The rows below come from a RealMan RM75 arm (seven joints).
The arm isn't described. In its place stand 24 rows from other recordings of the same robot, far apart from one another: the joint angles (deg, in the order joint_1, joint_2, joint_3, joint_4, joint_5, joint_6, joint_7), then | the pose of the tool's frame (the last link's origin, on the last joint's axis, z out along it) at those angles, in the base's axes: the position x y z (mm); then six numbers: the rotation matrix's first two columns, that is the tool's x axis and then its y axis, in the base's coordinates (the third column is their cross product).
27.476, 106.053, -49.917, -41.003, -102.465, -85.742, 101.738 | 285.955 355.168 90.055 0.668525 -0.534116 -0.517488 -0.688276 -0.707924 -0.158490
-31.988, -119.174, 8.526, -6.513, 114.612, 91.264, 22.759 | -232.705 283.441 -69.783 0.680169 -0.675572 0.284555 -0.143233 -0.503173 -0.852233
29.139, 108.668, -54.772, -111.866, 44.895, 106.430, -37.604 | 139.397 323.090 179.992 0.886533 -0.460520 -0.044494 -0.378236 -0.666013 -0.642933
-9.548, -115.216, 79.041, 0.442, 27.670, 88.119, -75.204 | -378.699 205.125 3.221 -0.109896 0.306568 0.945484 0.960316 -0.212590 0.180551
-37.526, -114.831, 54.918, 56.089, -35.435, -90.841, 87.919 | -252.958 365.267 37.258 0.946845 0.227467 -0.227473 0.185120 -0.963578 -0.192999
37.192, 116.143, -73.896, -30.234, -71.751, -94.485, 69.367 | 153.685 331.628 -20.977 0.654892 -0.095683 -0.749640 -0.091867 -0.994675 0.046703
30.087, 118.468, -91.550, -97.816, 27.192, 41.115, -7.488 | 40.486 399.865 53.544 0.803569 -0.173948 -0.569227 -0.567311 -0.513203 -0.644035
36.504, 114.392, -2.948, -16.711, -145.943, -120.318, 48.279 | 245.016 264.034 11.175 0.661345 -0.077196 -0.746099 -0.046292 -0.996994 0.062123
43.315, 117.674, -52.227, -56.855, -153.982, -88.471, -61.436 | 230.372 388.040 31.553 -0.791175 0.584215 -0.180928 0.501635 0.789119 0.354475
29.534, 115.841, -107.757, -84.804, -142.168, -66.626, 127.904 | 133.603 328.120 -66.864 0.951864 0.023548 0.305616 0.120002 -0.946088 -0.300860
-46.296, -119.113, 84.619, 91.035, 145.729, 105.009, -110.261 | -70.229 335.924 7.745 0.834604 -0.291093 -0.467655 -0.339317 -0.940456 -0.020175
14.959, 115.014, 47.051, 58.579, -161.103, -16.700, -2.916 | 207.052 305.182 -117.350 0.897268 -0.123232 -0.423939 -0.392224 -0.663300 -0.637333
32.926, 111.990, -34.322, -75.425, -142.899, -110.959, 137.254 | 254.359 329.438 145.229 0.487943 -0.852223 -0.188754 -0.857464 -0.427532 -0.286306
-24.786, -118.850, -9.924, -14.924, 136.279, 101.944, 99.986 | -215.380 232.587 -64.613 0.148500 -0.676011 -0.721773 -0.506530 0.574857 -0.642625
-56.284, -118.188, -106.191, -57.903, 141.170, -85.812, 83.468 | -92.955 404.883 -25.462 0.915699 -0.241126 -0.321488 -0.274845 -0.959405 -0.063261
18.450, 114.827, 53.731, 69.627, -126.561, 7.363, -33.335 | 172.584 326.192 -109.257 0.886218 -0.277198 -0.371185 -0.452746 -0.688022 -0.567140
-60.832, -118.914, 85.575, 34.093, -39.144, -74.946, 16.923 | -153.793 390.426 -84.840 0.491639 0.827235 -0.271981 0.719068 -0.561829 -0.409011
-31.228, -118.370, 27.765, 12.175, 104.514, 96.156, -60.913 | -252.291 299.630 -27.278 0.513948 0.264744 0.815946 0.503538 -0.863176 -0.037099
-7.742, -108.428, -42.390, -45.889, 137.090, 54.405, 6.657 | -296.736 283.910 -24.263 0.758919 -0.029717 0.650507 0.610156 -0.316534 -0.726303
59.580, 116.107, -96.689, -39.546, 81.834, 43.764, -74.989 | 51.879 436.426 -90.365 0.985156 -0.043285 -0.166114 -0.099340 -0.932944 -0.346045
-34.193, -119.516, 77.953, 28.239, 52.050, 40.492, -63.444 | -235.500 417.249 -36.988 0.660506 0.270189 0.700521 0.708520 -0.533044 -0.462454
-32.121, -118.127, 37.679, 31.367, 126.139, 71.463, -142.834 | -311.748 345.225 -17.396 -0.124792 0.896646 0.424798 0.988437 0.075181 0.131682
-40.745, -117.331, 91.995, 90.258, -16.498, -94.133, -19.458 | -118.088 363.999 17.743 0.423122 0.890749 0.165931 0.681703 -0.192325 -0.705898
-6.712, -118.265, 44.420, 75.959, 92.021, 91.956, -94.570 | -262.654 273.691 129.097 0.762980 0.162202 0.625741 0.507742 -0.749482 -0.424823
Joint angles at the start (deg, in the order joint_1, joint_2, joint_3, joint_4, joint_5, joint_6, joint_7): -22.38, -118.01, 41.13, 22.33, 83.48, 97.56, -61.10
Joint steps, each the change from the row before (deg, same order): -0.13, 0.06, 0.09, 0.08, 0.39, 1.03, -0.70; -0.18, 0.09, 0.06, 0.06, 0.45, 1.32, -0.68; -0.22, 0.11, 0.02, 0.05, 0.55, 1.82, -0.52; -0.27, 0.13, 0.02, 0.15, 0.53, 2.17, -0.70; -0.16, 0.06, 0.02, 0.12, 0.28, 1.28, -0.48; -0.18, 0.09, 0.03, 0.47, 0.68, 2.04, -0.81; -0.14, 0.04, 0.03, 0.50, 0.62, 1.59, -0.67; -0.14, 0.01, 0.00, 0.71, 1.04, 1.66, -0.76; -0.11, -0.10, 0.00, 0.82, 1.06, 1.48, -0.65; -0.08, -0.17, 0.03, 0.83, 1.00, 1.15, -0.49; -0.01, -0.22, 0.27, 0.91, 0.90, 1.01, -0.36; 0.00, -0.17, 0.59, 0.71, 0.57, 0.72, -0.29; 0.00, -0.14, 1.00, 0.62, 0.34, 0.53, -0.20; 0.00, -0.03, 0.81, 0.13, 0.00, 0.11, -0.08; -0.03, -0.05, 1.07, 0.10, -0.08, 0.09, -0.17
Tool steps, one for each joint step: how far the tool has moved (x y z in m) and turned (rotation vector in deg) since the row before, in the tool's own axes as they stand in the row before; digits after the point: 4 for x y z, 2 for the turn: 0.0011, 0.0024, 0.0006, -1.27, 0.08, -0.59; 0.0015, 0.0029, 0.0007, -1.56, 0.16, -0.55; 0.0021, 0.0039, 0.0008, -2.05, 0.30, -0.39; 0.0030, 0.0044, 0.0009, -2.41, 0.43, -0.46; 0.0018, 0.0026, 0.0007, -1.43, 0.26, -0.32; 0.0028, 0.0042, 0.0006, -2.36, 0.12, -0.41; 0.0021, 0.0033, 0.0007, -1.92, -0.04, -0.30; 0.0017, 0.0037, 0.0007, -2.16, -0.43, -0.37; 0.0012, 0.0035, 0.0011, -2.01, -0.51, -0.28; 0.0006, 0.0030, 0.0013, -1.69, -0.59, -0.18; 0.0000, 0.0030, 0.0016, -1.66, -0.71, -0.10; -0.0004, 0.0025, 0.0017, -1.45, -0.70, -0.18; -0.0009, 0.0024, 0.0022, -1.47, -0.81, -0.22; -0.0010, 0.0011, 0.0014, -0.73, -0.45, -0.27; -0.0014, 0.0013, 0.0021, -0.90, -0.51, -0.44
